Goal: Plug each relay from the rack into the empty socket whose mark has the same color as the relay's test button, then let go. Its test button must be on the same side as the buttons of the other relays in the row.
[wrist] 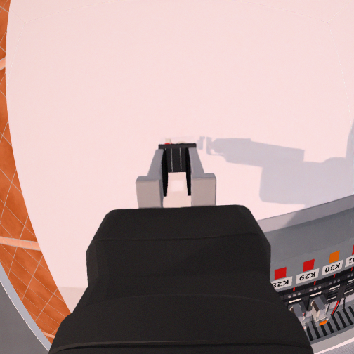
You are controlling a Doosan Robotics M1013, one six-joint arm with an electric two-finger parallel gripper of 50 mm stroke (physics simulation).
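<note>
A relay (176, 156) with a black ribbed underside is in the middle of the wrist view, between the fingertips. A small red spot, which looks like its test button (168, 143), shows at its upper left edge. My gripper (176, 162) is shut on this relay and holds it over the pale table top. At the lower right, part of the socket row (312, 295) shows, with upside-down labels K28, K29 and K30. A red mark (280, 272) stands at K28, a red mark (308, 265) at K29 and an orange mark (334, 257) at K30. The gripper body hides the row's left part.
A grey panel edge (310, 212) runs behind the labels. Light grey parts (319, 308) with an orange piece (323, 323) and red wires (336, 306) stand in the row. The arm's shadow falls on the table (100, 90). Orange tiled floor (20, 200) shows at the left.
</note>
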